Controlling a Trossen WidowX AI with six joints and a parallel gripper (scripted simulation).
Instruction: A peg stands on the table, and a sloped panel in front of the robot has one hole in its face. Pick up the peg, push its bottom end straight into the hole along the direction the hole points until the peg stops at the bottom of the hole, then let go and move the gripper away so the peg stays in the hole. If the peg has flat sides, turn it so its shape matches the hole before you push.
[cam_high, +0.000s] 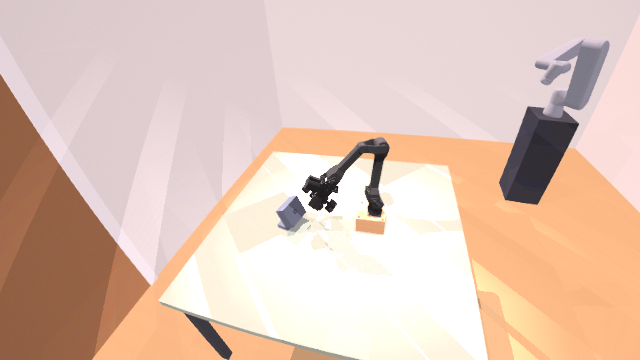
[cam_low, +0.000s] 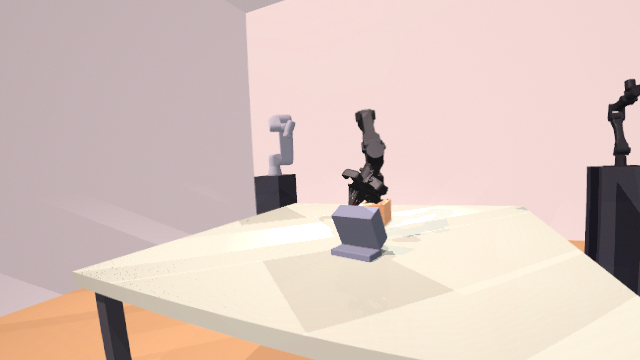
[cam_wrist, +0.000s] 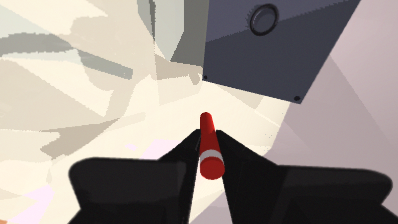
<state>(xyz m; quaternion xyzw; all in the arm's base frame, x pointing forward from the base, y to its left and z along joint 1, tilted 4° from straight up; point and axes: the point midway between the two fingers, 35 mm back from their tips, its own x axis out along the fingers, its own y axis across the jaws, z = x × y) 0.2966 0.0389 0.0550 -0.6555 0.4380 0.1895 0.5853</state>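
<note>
The grey-blue sloped panel is 10 cm ahead of my gripper tip, 7 cm to the left of it and 3 cm below it. From my gripper tip the other things lie so: red peg (1 cm behind, 1 cm above).
</note>
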